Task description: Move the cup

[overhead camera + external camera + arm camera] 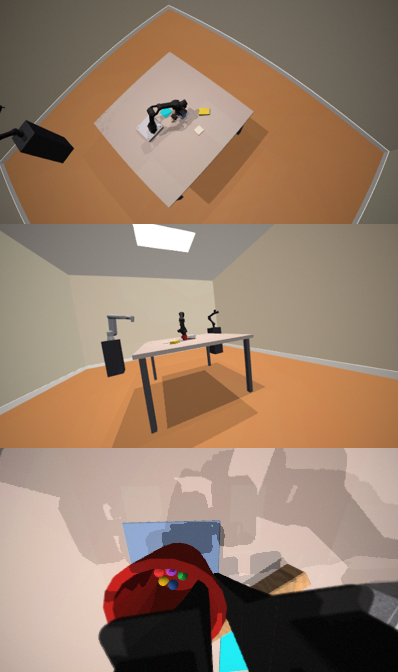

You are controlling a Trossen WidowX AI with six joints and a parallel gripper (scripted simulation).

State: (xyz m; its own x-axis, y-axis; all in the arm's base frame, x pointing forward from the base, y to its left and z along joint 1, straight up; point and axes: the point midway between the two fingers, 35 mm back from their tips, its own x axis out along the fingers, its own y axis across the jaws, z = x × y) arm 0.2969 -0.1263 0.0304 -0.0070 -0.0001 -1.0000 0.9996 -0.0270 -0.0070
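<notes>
Right now my gripper tip is 5 cm above the blue pad and 3 cm short of it. The rest, counted from my gripper tip: wooden block: 8 cm to the left, 4 cm below, 1 cm behind; cyan pad: 16 cm to the left, 5 cm below, 5 cm behind; red cup: 3 cm ahead.
</notes>
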